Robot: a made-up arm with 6 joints.
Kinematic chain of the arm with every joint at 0, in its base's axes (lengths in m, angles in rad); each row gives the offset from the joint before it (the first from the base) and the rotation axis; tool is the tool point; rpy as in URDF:
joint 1: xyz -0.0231 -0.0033 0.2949 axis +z
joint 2: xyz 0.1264 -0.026 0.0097 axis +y
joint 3: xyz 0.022 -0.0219 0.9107 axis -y
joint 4: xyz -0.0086 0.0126 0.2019 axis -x
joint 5: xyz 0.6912 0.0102 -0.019 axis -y
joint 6: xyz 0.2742 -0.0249 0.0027 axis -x
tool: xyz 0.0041 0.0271 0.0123 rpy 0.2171 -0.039 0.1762
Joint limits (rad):
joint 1: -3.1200..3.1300
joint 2: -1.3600..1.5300
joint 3: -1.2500..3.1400
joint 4: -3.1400..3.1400
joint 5: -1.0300..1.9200
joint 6: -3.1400..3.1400
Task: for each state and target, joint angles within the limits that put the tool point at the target. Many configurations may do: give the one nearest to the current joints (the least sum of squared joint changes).
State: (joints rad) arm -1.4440 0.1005 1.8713 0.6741 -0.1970 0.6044
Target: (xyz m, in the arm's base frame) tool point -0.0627 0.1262 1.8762
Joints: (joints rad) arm -1.5272 0.4037 2.4975 0.6569 0.0146 0.5801
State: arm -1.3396 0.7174 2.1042 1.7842 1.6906 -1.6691
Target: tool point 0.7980 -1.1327 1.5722
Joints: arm -1.0580 0.8712 1.5367 1.6902 0.7697 -1.7316
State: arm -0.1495 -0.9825 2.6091 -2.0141 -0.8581 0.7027
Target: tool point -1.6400 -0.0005 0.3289
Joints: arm 0.0668 -1.1916 2.0015 -2.0112 -0.5492 0.6716
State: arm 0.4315 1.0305 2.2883 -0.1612 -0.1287 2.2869
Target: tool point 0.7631 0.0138 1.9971
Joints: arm 0.0872 0.6205 1.9270 -0.1342 -0.0347 2.3016
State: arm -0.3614 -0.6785 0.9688 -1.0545 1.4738 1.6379
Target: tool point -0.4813 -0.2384 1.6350
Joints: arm -0.1195 -0.7706 0.3490 -1.4410 1.8737 1.6670
